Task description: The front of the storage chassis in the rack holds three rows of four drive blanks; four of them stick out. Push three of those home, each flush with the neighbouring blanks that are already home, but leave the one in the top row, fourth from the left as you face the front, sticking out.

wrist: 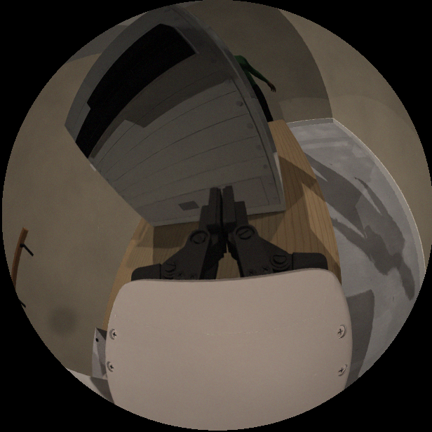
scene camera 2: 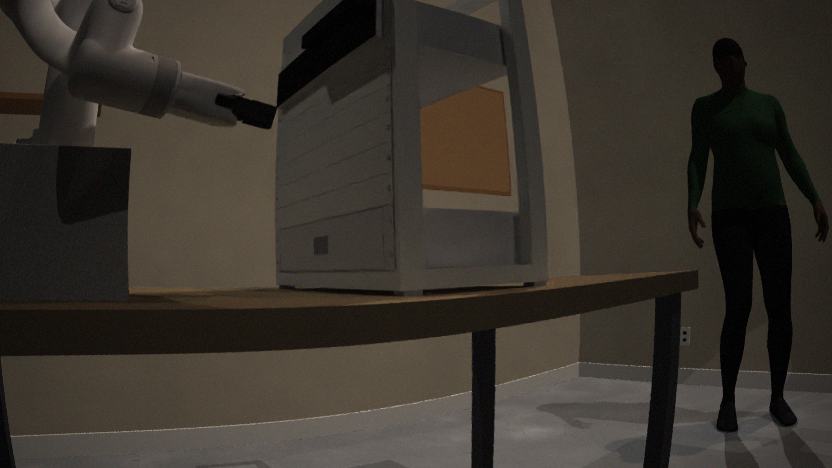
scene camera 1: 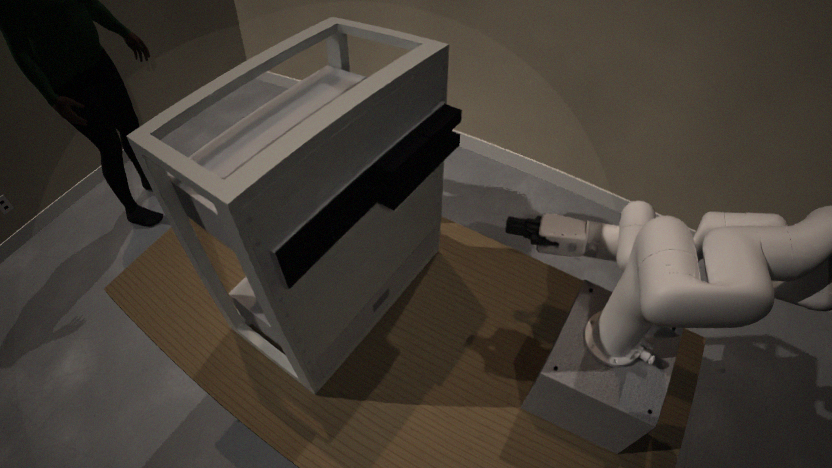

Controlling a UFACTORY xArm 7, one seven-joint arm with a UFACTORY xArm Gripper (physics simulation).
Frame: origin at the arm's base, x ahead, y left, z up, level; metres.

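Seen in the pictures: gripper, fingertip midpoint: (scene camera 2: 271,118) (scene camera 1: 506,224); arm's base, origin of the base link: (scene camera 2: 63,163) (scene camera 1: 612,338).
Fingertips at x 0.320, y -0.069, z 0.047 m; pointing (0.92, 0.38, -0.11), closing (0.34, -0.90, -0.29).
Observation:
Offsets run from my fingertips to a thing's top centre. "pt": to the spot under its first point.
The storage chassis's black front (scene camera 1: 325,238) (scene camera 2: 328,55) (wrist: 135,82) crosses the upper part of the pale rack {0.352 m up, 0.288 m ahead, 0.259 m left} (scene camera 1: 267,296) (scene camera 2: 407,174) (wrist: 185,165). In scene camera 1, a black block {0.240 m up, 0.165 m ahead, 0.188 m left} (scene camera 1: 401,174) juts from its middle and right part, and a black piece {pt 0.239 m up, 0.122 m ahead, 0.051 m left} (scene camera 1: 452,118) juts at the upper right end. The front is so dark that single drive blanks and their seams cannot be told apart. My gripper (scene camera 1: 512,225) (scene camera 2: 271,116) (wrist: 223,201) is shut and empty. It is in front of the rack, apart from it in scene camera 1, and lower than the black front in scene camera 2.
The rack and the grey robot base (scene camera 1: 581,401) (scene camera 2: 29,232) (wrist: 98,355) stand on the wooden table (scene camera 1: 378,430) (scene camera 2: 349,325) (wrist: 310,215). Pale panels fill the rack front below the chassis. A person (scene camera 1: 110,116) (scene camera 2: 744,151) stands beyond the table, on the rack's far side.

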